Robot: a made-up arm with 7 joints. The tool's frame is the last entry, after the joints.
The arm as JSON. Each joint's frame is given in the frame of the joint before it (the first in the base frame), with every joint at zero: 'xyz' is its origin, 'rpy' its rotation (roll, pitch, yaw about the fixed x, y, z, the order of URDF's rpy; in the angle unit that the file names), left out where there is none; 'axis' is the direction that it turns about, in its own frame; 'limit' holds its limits. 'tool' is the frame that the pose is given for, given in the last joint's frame.
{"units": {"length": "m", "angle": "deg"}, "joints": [
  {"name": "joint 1", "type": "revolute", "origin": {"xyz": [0.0, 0.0, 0.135]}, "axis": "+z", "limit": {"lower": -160.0, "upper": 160.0}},
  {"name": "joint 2", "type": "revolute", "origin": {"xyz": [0.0, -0.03, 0.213]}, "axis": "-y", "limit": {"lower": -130.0, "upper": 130.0}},
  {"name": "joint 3", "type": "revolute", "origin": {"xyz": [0.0, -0.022, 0.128]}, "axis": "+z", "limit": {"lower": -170.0, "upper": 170.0}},
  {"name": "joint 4", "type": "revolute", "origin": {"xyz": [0.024, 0.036, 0.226]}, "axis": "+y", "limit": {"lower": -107.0, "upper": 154.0}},
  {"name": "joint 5", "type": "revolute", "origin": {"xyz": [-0.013, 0.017, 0.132]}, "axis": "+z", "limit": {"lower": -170.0, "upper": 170.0}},
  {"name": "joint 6", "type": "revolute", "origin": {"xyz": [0.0, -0.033, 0.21]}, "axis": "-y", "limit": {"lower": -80.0, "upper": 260.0}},
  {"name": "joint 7", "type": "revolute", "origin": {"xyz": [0.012, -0.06, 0.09]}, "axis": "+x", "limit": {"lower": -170.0, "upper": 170.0}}
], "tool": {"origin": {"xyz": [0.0, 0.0, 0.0], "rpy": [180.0, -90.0, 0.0]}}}
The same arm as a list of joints. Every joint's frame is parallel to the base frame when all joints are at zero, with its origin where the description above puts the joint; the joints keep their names.
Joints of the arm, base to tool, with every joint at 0 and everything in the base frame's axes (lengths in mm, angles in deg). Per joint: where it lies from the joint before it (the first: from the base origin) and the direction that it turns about. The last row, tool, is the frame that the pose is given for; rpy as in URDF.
joint 1: xyz 0 0 135 axis 0 0 1
joint 2: xyz 0 -30 213 axis 0 -1 0
joint 3: xyz 0 -22 128 axis 0 0 1
joint 4: xyz 24 36 226 axis 0 1 0
joint 5: xyz -13 17 132 axis 0 0 1
joint 6: xyz 0 -33 210 axis 0 -1 0
joint 7: xyz 12 -60 90 axis 1 0 0
tool: xyz 0 0 0 rpy 180 -90 0
Joint limits (deg, base to tool): -160..160 -130..130 -170..170 -107..154 -170..170 -80..260 -170..170

